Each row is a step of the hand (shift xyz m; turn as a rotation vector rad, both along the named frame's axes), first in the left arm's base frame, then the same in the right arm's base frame.
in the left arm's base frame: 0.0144 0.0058 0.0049 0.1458 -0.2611 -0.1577
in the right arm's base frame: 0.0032 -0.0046 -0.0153 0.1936 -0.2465 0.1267
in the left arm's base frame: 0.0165 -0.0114 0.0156 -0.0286 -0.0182 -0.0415
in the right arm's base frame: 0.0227 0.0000 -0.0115 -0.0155 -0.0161 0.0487
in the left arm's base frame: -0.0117 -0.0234 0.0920 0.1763 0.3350 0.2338
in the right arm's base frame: 0.0562 0.0747 -0.0202 -0.0926 0.1111 -0.4208
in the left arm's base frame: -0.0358 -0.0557 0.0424 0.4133 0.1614 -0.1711
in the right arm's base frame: 0.0500 0.0478 0.0374 -0.0464 -0.3707 -0.2943
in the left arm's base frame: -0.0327 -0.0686 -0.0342 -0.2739 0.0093 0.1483
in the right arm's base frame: 0.0265 -0.0144 0.0777 -0.0463 0.2874 0.1111
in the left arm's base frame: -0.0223 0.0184 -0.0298 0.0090 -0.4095 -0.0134
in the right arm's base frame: -0.0370 -0.0063 0.0177 0.3250 -0.0691 0.2399
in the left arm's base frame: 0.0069 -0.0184 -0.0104 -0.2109 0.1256 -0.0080
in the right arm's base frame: 0.0127 -0.0147 0.0109 -0.1862 0.1432 0.0716
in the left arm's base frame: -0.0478 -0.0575 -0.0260 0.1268 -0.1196 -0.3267
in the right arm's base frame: 0.0155 0.0028 0.0776 -0.0041 -0.3454 0.1333
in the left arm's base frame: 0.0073 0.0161 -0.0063 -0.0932 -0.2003 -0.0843
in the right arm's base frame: -0.0129 -0.0073 -0.0115 0.0855 -0.0317 0.2182
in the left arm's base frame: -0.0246 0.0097 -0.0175 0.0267 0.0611 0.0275
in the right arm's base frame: -0.0253 0.0034 0.0188 -0.0259 0.0121 -0.0662
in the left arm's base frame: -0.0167 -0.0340 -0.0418 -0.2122 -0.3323 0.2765
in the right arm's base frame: 0.0016 -0.0259 0.0501 0.3095 0.3023 0.2115
